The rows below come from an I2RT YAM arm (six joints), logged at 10 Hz.
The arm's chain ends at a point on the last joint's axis. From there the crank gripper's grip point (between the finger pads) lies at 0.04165 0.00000 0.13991 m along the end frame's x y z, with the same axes.
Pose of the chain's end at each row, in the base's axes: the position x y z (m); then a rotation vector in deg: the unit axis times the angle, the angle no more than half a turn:
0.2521 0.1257 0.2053 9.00 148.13 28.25
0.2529 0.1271 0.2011 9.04 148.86 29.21
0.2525 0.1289 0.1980 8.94 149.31 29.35
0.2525 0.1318 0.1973 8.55 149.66 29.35
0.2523 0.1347 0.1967 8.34 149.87 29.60
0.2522 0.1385 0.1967 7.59 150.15 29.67
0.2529 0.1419 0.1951 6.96 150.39 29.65
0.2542 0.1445 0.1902 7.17 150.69 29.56
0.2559 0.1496 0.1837 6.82 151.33 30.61
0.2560 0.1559 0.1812 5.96 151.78 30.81
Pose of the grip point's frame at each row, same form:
0.2852 0.1781 0.0731 9.00 148.13 28.25
0.2838 0.1811 0.0691 9.04 148.86 29.21
0.2823 0.1831 0.0658 8.94 149.31 29.35
0.2813 0.1859 0.0648 8.55 149.66 29.35
0.2805 0.1892 0.0643 8.34 149.87 29.60
0.2795 0.1931 0.0641 7.59 150.15 29.67
0.2794 0.1964 0.0623 6.96 150.39 29.65
0.2801 0.1988 0.0572 7.17 150.69 29.56
0.2797 0.2056 0.0510 6.82 151.33 30.61
0.2783 0.2120 0.0483 5.96 151.78 30.81

